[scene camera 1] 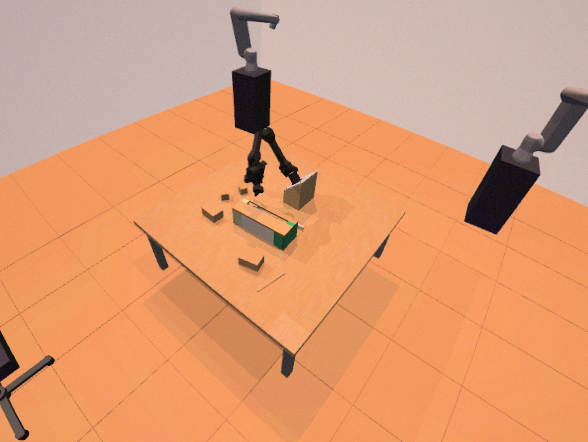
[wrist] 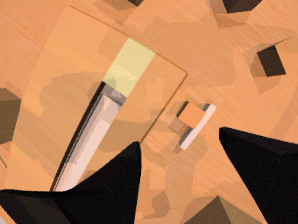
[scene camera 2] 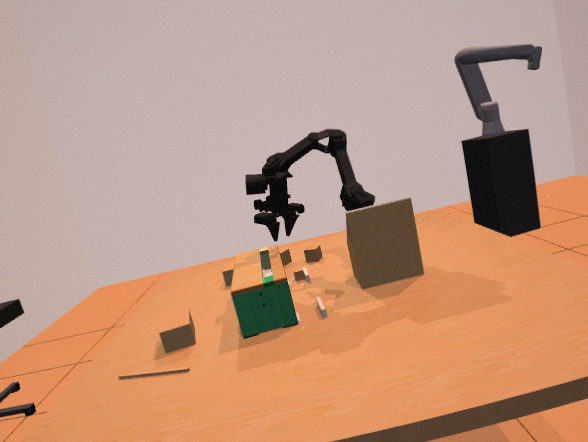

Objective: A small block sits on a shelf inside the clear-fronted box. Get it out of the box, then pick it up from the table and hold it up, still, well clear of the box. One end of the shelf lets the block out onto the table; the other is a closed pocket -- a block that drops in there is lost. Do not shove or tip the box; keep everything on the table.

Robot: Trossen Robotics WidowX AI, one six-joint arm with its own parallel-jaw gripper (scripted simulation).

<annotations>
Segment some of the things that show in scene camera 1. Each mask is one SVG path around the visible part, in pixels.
A long box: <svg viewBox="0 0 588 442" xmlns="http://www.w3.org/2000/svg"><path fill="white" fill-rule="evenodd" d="M232 207L234 224L239 225L283 251L296 238L297 228L304 229L304 226L298 224L297 220L249 196L244 197Z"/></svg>
</annotations>
